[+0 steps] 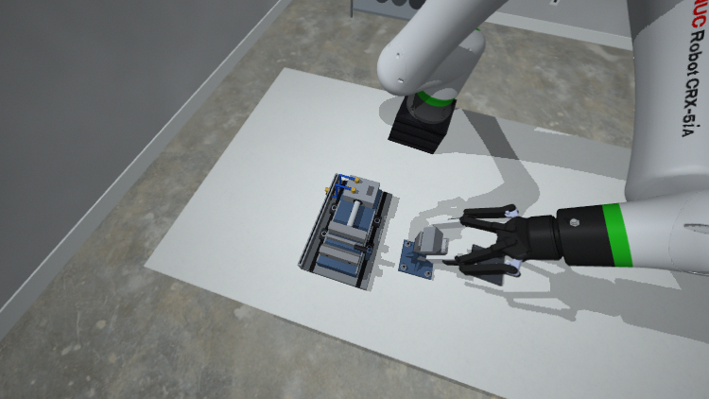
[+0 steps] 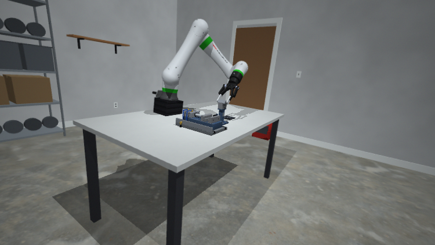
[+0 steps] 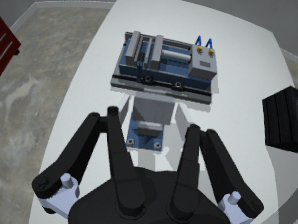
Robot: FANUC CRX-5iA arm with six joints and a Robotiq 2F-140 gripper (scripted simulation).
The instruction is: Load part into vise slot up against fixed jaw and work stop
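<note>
My hand is 2 cm to the left of the part and 3 cm above it. The rest, counted from my hand: air cylinder rod (5 cm behind, 22 cm to the right, 10 cm below); vise (3 cm behind, 22 cm to the right, 14 cm below); dark infeed plate (4 cm behind, 18 cm to the left, 17 cm below).
</note>
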